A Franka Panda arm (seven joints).
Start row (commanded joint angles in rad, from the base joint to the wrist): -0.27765, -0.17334, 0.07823, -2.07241, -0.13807, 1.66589, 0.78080
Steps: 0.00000, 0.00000, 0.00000, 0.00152, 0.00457, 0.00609, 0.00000; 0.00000, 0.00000, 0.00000, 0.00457, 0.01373, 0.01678, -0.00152; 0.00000, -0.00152, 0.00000, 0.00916, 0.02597, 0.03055, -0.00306; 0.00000, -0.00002, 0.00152, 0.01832, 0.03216, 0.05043, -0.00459; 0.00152, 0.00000, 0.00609, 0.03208, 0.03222, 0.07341, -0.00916; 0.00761, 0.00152, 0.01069, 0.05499, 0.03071, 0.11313, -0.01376; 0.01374, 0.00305, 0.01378, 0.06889, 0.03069, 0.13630, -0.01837; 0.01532, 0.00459, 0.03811, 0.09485, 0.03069, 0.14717, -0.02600; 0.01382, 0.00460, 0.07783, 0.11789, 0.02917, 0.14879, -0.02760
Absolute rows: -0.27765, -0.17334, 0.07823, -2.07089, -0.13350, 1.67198, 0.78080; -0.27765, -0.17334, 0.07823, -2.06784, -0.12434, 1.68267, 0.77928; -0.27765, -0.17486, 0.07823, -2.06325, -0.11210, 1.69644, 0.77774; -0.27765, -0.17336, 0.07975, -2.05409, -0.10591, 1.71632, 0.77621; -0.27613, -0.17334, 0.08432, -2.04033, -0.10585, 1.73930, 0.77164; -0.27004, -0.17182, 0.08892, -2.01742, -0.10736, 1.77902, 0.76704; -0.26391, -0.17029, 0.09201, -2.00352, -0.10738, 1.80219, 0.76243; -0.26233, -0.16875, 0.11634, -1.97756, -0.10738, 1.81306, 0.75480; -0.26383, -0.16874, 0.15606, -1.95452, -0.10890, 1.81468, 0.75320
